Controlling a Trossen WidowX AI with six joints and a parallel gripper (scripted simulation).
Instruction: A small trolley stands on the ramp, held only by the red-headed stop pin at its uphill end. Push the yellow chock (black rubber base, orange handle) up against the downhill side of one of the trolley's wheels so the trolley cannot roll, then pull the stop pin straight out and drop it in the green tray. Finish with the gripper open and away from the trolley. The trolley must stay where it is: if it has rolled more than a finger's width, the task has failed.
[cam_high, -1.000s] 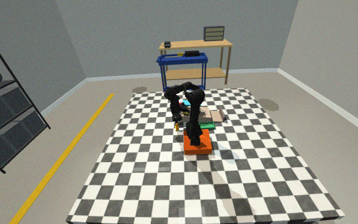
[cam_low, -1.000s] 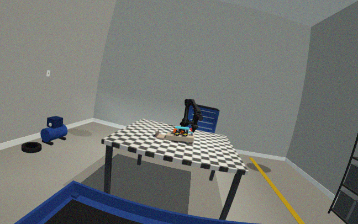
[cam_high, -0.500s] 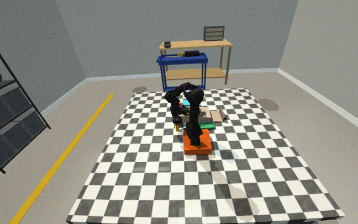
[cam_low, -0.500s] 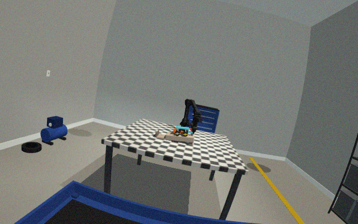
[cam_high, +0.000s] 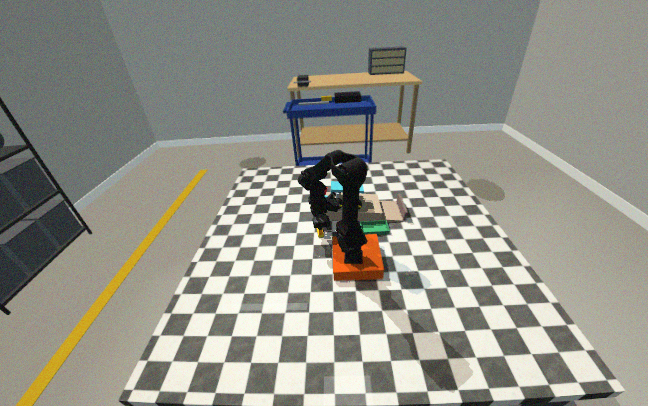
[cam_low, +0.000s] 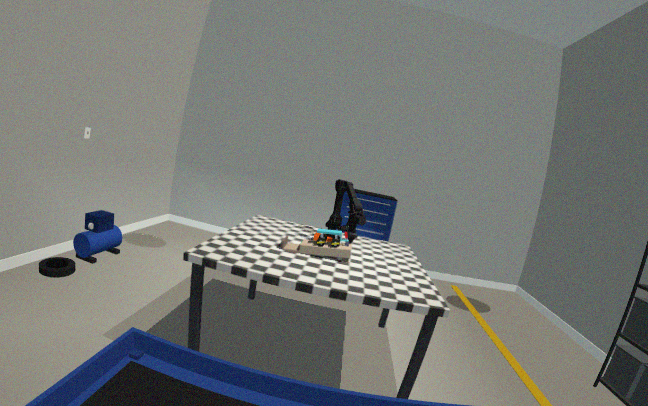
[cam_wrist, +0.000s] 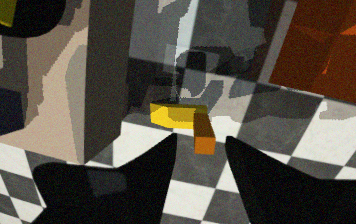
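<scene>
Right now my gripper tip is 30 mm above the yellow chock and 20 mm short of it. Round my gripper tip: tan ramp 160 mm ahead, 110 mm to the right, 10 mm below; then cyan trolley 160 mm ahead, 100 mm to the right, 60 mm above; then red-headed stop pin 130 mm ahead, 70 mm above, 10 mm to the right.
</scene>
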